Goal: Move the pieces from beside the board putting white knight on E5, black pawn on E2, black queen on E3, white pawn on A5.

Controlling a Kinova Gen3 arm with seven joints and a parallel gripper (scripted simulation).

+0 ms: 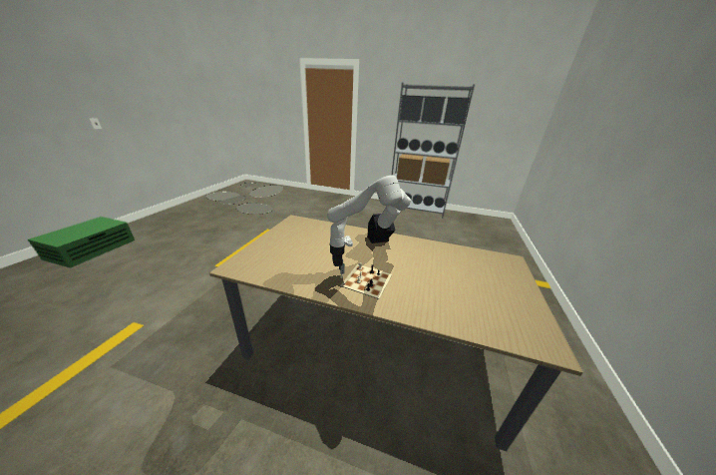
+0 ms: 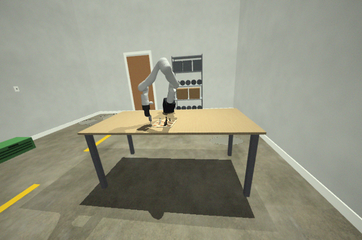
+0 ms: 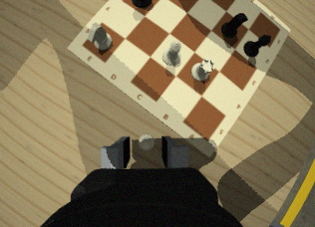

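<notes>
Right now the white pawn is 4 cm below my hand. From my hand the other things lie so: black pawn: 15 cm to the left, 15 cm behind, 4 cm below; chessboard: 13 cm to the left, 6 cm behind, 5 cm below; black queen: 14 cm behind, 11 cm to the left, 2 cm below.
</notes>
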